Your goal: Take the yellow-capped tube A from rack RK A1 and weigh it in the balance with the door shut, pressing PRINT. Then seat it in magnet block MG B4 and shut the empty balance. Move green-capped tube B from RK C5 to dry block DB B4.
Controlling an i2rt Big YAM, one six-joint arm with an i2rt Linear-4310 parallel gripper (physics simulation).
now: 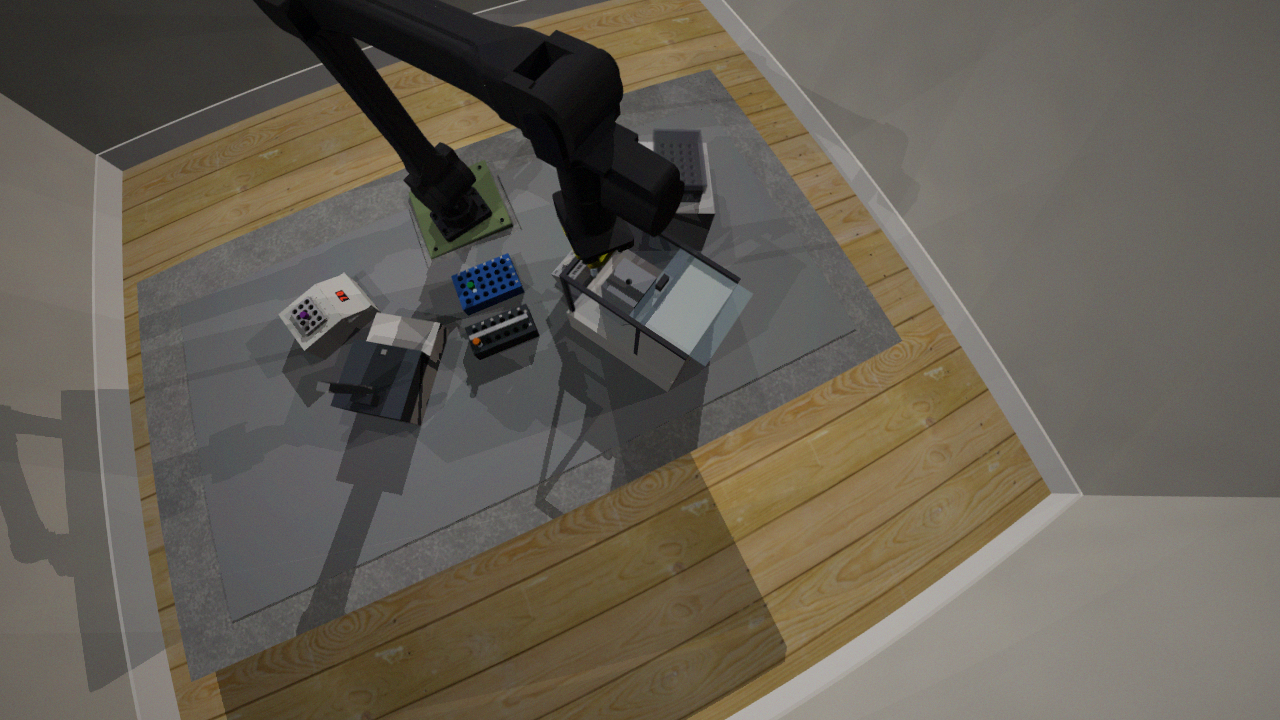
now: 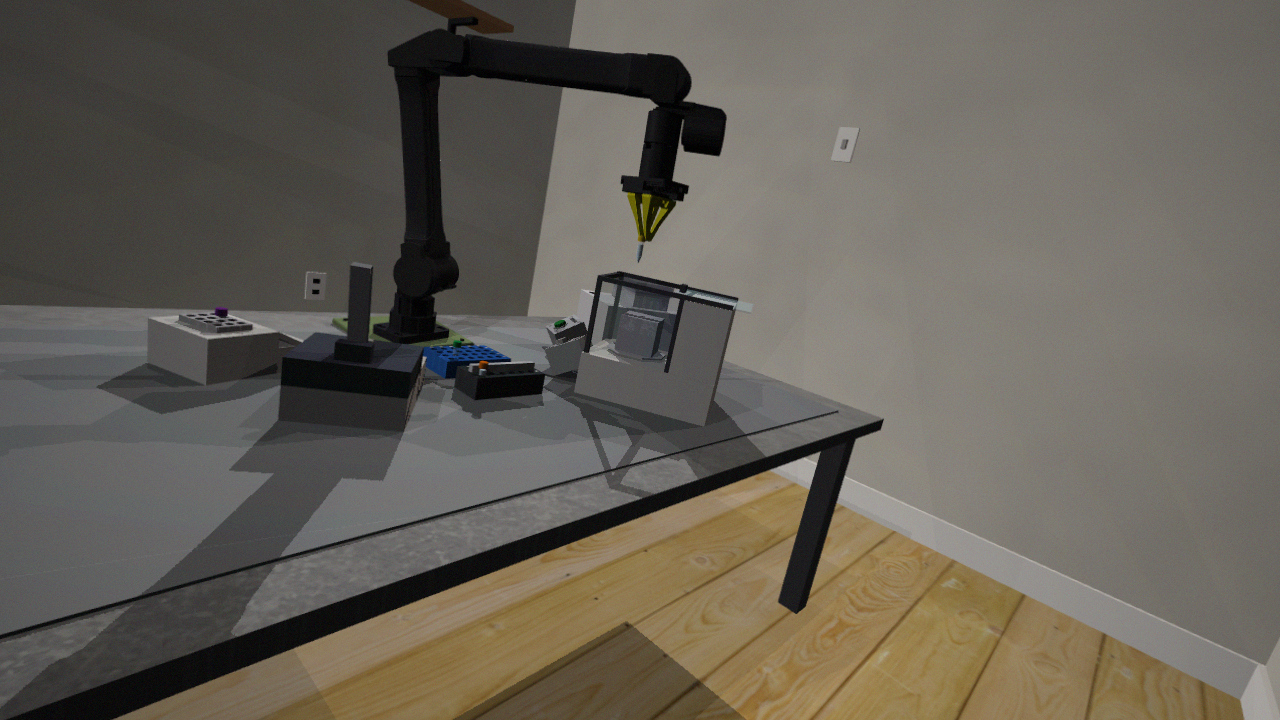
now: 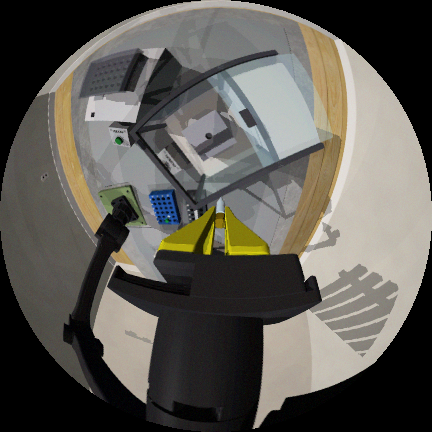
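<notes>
My gripper (image 2: 641,239) (image 3: 219,211) is shut on tube A, whose yellow cap (image 3: 220,219) sits between the fingertips. Tube A (image 2: 640,253) (image 3: 220,206) hangs tip down, above the balance's top frame. The balance (image 1: 615,344) (image 2: 644,385) has its glass top door (image 1: 687,300) (image 3: 280,102) slid back, and the chamber is open above. Its grey holder (image 2: 638,334) (image 3: 202,125) with one hole stands inside. Green-capped tube B (image 1: 470,285) (image 2: 457,342) (image 3: 167,220) stands in the blue rack. The black magnet block (image 1: 503,339) (image 2: 501,385) holds an orange-capped tube. The PRINT panel (image 3: 170,159) is beside the balance.
A white block (image 1: 356,295) (image 2: 179,351) holds a purple-capped tube. A dark-lidded box (image 1: 380,376) (image 2: 349,394) with an upright handle stands near it. A green START button (image 2: 559,324) (image 3: 118,140) and a grey many-holed block (image 1: 677,147) (image 3: 112,72) are behind the balance.
</notes>
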